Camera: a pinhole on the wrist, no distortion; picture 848 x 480 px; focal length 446.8 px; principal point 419.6 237.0 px. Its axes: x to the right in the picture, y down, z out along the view. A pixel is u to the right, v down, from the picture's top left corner.
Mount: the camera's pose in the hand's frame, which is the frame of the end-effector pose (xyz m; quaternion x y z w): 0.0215 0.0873 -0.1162 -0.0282 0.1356 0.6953 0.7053
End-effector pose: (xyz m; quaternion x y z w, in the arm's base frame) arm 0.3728 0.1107 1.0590 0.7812 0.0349 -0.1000 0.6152
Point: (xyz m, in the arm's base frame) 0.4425 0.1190 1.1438
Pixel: 340 148
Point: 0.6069 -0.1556 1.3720
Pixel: 719 102
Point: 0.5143 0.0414 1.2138
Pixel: 605 56
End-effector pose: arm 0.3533 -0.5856 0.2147 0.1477 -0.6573 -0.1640 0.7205
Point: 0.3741 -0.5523 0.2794
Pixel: 177 192
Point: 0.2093 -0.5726 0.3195
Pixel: 251 210
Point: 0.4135 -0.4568 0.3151
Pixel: 727 205
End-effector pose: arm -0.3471 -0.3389 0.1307 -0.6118 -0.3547 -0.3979 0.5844
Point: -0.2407 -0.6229 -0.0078
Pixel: behind the camera
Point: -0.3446 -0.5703 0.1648
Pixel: behind the camera
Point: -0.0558 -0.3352 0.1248
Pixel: 746 71
